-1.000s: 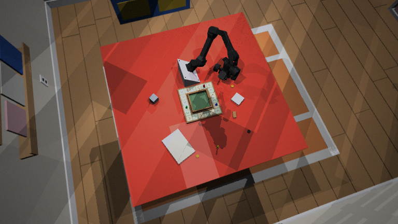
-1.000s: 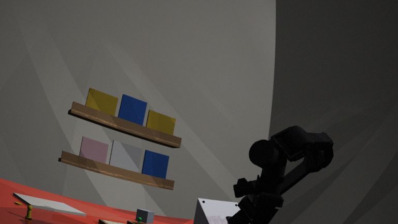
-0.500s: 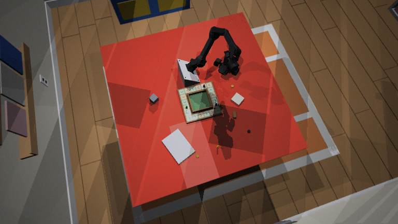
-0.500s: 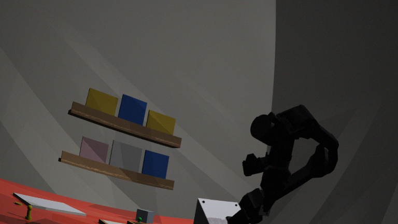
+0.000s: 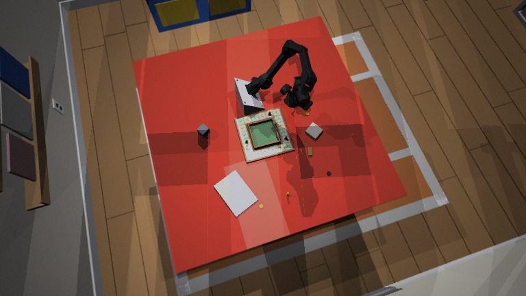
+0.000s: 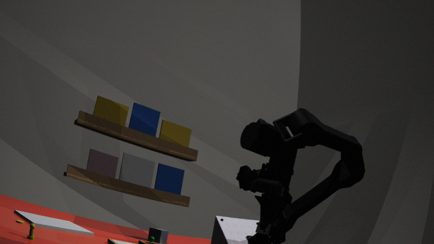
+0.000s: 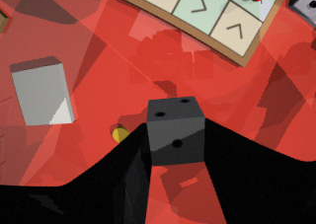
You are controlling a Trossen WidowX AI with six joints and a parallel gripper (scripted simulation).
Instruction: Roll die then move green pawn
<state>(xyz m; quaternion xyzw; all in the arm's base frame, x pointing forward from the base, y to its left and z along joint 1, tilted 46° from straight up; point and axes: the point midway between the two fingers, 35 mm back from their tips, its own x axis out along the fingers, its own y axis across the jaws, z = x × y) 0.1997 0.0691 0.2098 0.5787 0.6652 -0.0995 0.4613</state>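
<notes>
My gripper tip is now 90 mm short of the green pawn, 310 mm to the left of it and 100 mm above it. Also, from my gripper tip: small white block 140 mm ahead, 90 mm to the left, 120 mm below; then blue pawn 140 mm ahead, 90 mm to the right, 100 mm below; then grey die right at my gripper tip.
</notes>
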